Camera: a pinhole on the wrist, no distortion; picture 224 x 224 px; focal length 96.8 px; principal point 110.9 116.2 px. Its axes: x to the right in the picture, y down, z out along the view. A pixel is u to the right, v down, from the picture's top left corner.
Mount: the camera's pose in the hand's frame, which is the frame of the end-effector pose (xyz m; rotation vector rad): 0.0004 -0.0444 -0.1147 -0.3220 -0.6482 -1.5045
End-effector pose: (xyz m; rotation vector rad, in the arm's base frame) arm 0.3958 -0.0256 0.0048 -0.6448 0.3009 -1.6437
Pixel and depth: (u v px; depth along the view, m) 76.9 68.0 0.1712
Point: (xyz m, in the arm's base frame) 0.4658 0.0611 -0.0990
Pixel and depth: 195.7 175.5 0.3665
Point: 0.5517 -0.0708 0.4056
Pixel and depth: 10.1 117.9 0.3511
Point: 0.7471 -0.0773 -0.2881
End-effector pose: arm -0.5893 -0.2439 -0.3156 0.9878 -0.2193 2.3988
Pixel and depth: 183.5 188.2 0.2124
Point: -0.5222 -0.2257 -0.1186
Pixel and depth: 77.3 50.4 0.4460
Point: -0.4816 -0.6988 -0.4934
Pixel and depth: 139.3 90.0 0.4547
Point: -0.3331 -0.5199 -0.2453
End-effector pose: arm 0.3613 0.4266 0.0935 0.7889 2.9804 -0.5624
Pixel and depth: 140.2 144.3 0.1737
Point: 0.3527 0.4242 0.0276
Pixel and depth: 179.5 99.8 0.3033
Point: 0.4244 0.2472 -0.1030
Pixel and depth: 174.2 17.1 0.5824
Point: 0.9234 -0.1197 -0.2397
